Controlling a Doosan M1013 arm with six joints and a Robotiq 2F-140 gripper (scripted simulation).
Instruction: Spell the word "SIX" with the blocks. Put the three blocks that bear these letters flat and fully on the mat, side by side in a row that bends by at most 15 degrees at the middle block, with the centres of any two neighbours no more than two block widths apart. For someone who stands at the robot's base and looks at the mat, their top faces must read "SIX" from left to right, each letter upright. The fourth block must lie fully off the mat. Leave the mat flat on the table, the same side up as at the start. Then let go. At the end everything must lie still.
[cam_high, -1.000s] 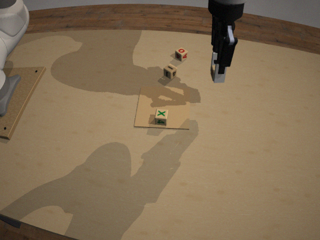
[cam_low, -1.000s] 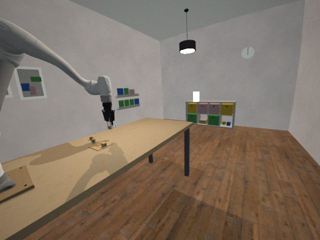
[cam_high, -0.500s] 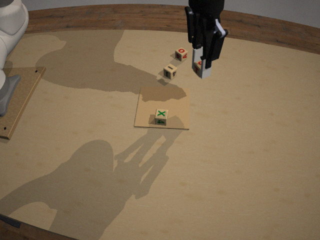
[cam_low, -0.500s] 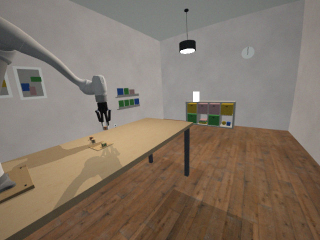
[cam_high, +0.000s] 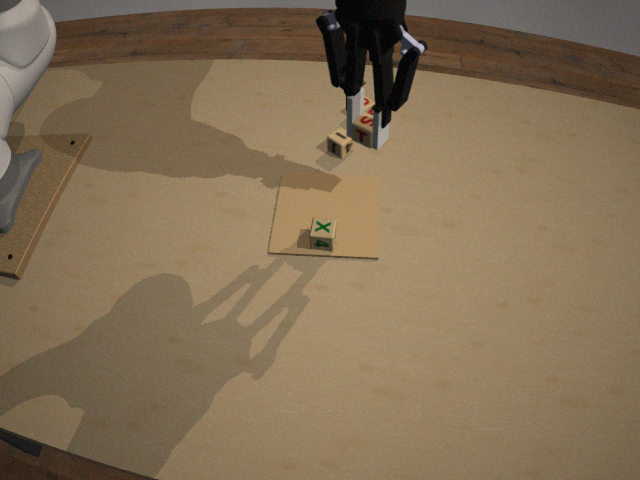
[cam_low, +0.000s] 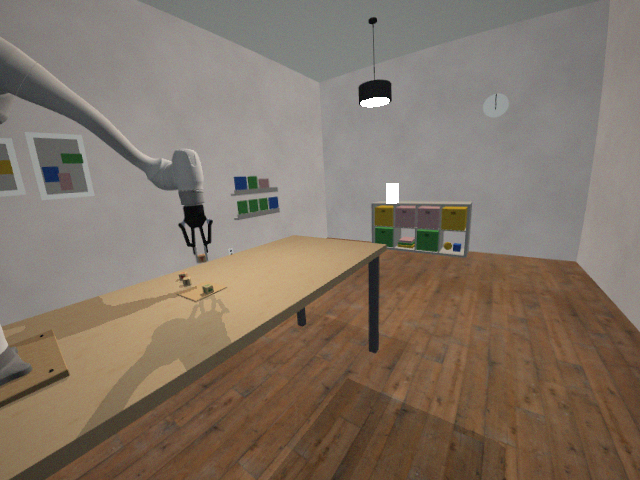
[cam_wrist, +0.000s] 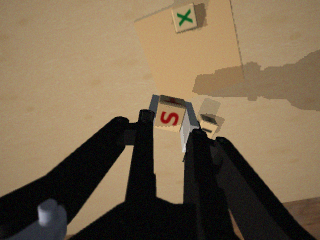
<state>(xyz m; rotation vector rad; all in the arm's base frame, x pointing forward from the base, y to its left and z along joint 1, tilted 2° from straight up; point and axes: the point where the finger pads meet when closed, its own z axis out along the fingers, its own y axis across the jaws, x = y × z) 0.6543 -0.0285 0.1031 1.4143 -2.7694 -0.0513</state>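
Right now the tan mat is 5 cm behind my hand, 4 cm to the right of it and 14 cm below it. The rest, counted from my hand: I block (3 cm behind, 9 cm to the left, 12 cm below); S block (2 cm below); letter block (6 cm behind, 9 cm to the right, 12 cm below).
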